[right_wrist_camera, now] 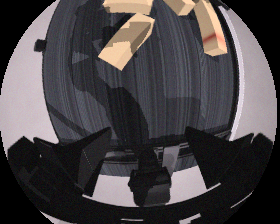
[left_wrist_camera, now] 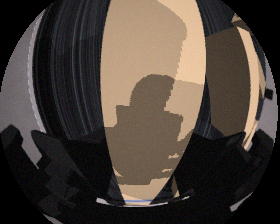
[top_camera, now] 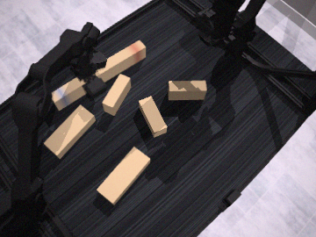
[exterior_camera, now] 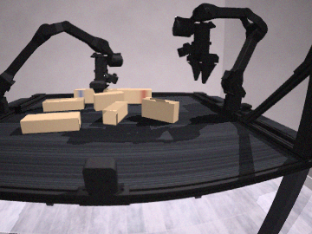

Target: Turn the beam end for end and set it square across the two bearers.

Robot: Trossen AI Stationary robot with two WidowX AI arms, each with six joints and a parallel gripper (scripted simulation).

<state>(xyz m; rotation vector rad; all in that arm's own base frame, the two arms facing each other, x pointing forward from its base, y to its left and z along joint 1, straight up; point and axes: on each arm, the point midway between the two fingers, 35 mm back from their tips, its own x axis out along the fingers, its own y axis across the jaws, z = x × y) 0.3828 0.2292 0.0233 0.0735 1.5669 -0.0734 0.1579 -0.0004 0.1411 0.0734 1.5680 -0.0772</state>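
My left gripper is now 50 mm to the left of the beam and 10 mm above it.
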